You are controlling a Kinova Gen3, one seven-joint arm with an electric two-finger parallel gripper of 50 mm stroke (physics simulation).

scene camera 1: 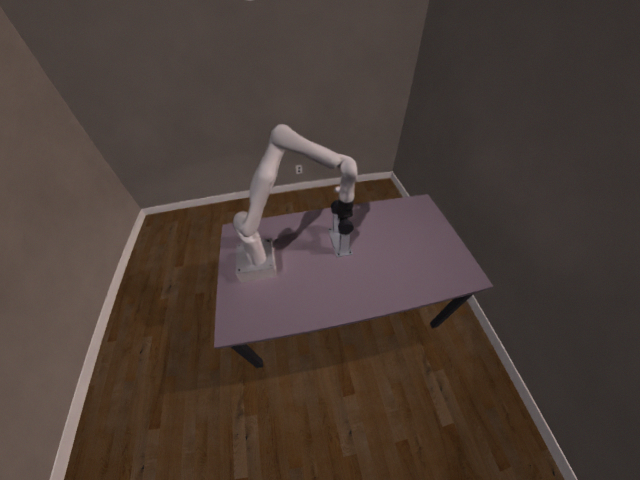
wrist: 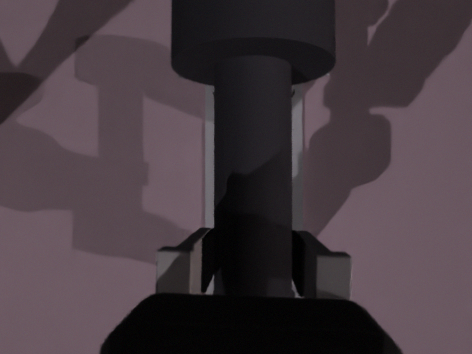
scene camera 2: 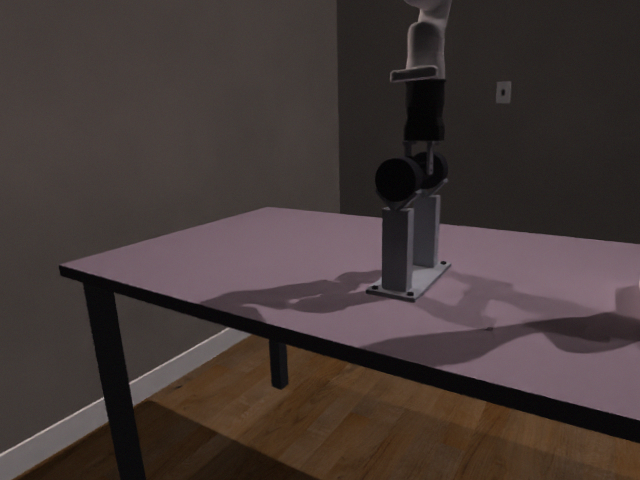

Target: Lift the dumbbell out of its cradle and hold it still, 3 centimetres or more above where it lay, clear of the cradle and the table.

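Pixels of known places: gripper, fingertip midpoint: (scene camera 1: 342,220) (wrist: 252,251); arm's base at its link origin: (scene camera 1: 257,258).
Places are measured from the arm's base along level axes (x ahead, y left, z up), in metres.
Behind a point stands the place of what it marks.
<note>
The dark dumbbell (scene camera 1: 345,227) @[x 0.482, y -0.089, z 0.141 m] (scene camera 2: 398,179) @[x 0.516, y 0.106, z 0.124 m] (wrist: 253,120) @[x 0.512, y 0.043, z 0.141 m] lies level in its cradle. In the scene camera 2 view its near round weight rests in the V-shaped top of the grey cradle (scene camera 1: 343,244) @[x 0.481, y -0.086, z -0.006 m] (scene camera 2: 397,248) @[x 0.516, y 0.104, z -0.004 m] (wrist: 298,150) @[x 0.559, y 0.043, z -0.087 m], which has two posts on a bolted base plate. My gripper (scene camera 2: 419,166) @[x 0.502, y -0.016, z 0.120 m] (wrist: 252,251) @[x 0.502, y -0.016, z 0.120 m] points straight down from above and is shut on the dumbbell's handle, between the two weights. In the wrist view one finger pad presses against each side of the handle. In the scene camera 1 view the fingertips are too small to make out.
The cradle stands on the mauve table (scene camera 1: 403,268) @[x 0.765, y -0.321, z -0.095 m] (scene camera 2: 232,248) @[x 1.000, y -0.082, z -0.095 m], near its back edge in the scene camera 1 view. The arm's white base (scene camera 1: 256,266) @[x -0.019, y -0.049, z -0.001 m] stands on the table to the left there. Shadows of the arm and dumbbell fall across the table top.
</note>
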